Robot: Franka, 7 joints.
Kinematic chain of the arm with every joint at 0, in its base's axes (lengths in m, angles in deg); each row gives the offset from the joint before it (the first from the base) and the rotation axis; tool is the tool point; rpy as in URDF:
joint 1: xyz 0 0 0.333 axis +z
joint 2: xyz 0 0 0 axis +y
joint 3: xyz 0 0 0.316 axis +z
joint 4: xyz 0.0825 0 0 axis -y
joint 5: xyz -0.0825 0 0.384 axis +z
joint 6: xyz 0 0 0 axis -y
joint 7: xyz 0.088 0 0 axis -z
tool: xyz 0 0 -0.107 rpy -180 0 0
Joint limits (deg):
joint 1: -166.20..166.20
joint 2: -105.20..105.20
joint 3: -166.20..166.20
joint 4: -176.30..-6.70
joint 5: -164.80..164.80
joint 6: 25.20..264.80
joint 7: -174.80..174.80
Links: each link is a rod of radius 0.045 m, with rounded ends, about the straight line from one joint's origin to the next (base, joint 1, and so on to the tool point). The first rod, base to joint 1, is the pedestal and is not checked.
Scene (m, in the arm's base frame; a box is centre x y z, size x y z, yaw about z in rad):
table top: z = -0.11
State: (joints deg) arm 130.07 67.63 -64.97 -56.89 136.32 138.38 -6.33
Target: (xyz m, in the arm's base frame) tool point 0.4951 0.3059 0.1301
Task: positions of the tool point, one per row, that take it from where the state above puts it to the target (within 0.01 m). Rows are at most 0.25 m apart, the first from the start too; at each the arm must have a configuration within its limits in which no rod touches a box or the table.
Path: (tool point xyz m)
1: 0.0917 0.7818 0.2994
2: 0.2830 0.6748 0.2163
3: 0.4235 0.5072 0.1586
4: 0.4951 0.3059 0.1301

